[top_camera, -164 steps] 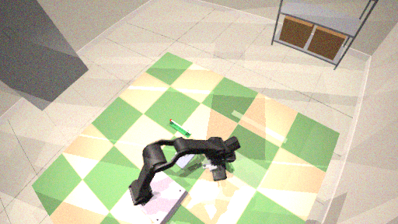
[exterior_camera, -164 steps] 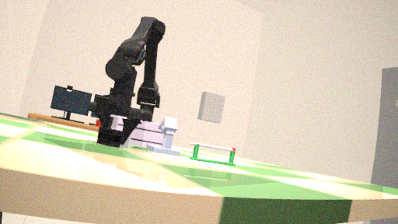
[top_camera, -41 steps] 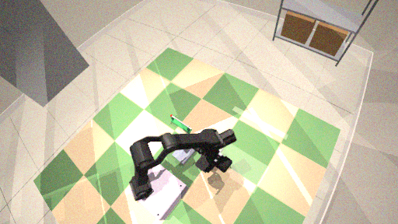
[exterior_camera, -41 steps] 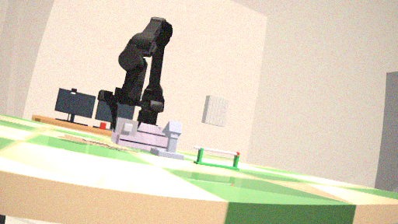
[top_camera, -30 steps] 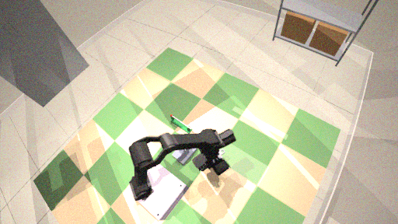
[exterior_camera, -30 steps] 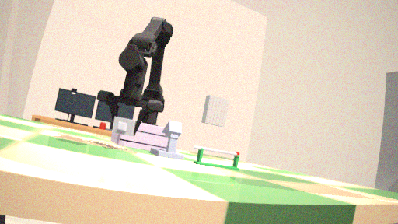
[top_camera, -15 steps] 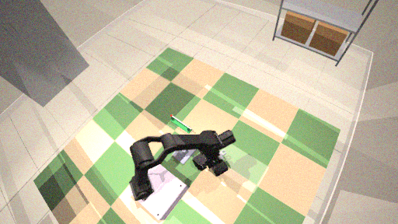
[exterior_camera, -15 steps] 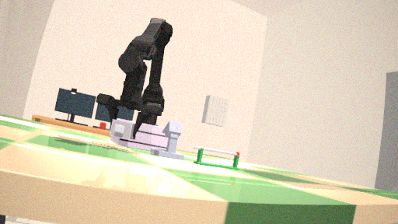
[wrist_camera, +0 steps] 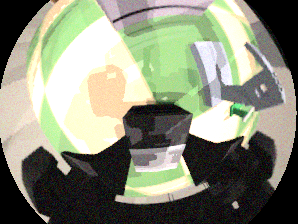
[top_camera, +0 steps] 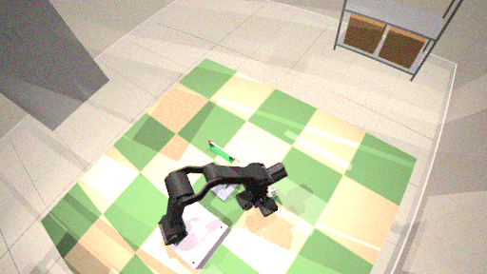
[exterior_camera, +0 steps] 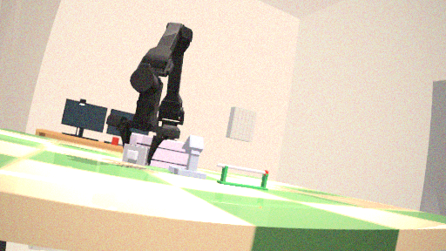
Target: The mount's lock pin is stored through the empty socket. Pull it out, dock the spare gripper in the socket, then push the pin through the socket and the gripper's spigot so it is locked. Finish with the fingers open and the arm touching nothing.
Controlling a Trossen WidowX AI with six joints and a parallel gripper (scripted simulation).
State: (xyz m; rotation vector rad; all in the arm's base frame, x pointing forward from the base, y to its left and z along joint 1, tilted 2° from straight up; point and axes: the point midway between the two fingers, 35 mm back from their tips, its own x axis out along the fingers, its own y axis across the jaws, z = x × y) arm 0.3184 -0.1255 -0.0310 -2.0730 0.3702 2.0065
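Right now the spare gripper is 20 mm ahead of my gripper tip, 10 mm to the right of it and 10 mm above it. From my gripper tip the other things lie so: socket 150 mm to the left, 40 mm behind, 30 mm above.
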